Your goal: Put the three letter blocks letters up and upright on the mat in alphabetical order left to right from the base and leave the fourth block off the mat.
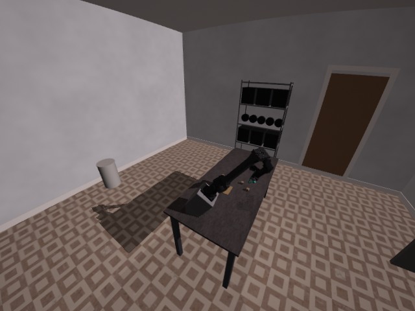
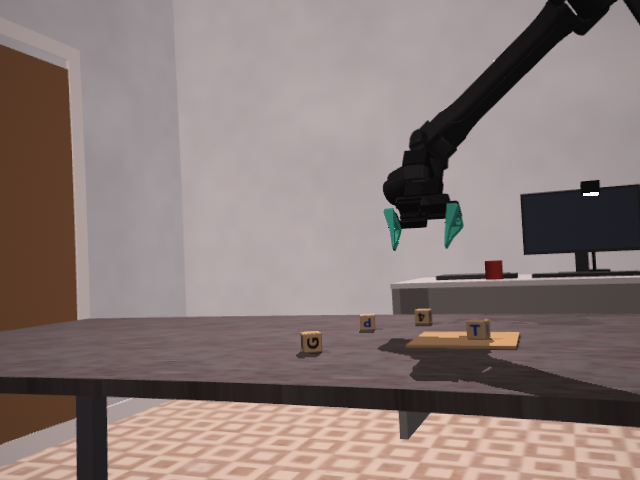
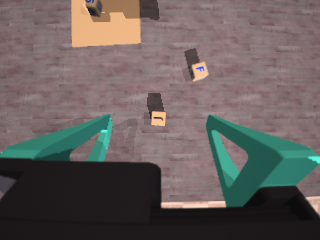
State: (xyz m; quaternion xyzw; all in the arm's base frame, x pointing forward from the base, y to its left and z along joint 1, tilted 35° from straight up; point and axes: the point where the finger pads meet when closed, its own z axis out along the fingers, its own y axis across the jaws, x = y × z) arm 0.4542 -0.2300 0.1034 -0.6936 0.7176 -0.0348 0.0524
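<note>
Now: the block 110 mm behind my hand, 240 mm to the left of it and 130 mm below it. The rest, counted from my hand: mat 90 mm behind, 240 mm to the left, 140 mm below.
</note>
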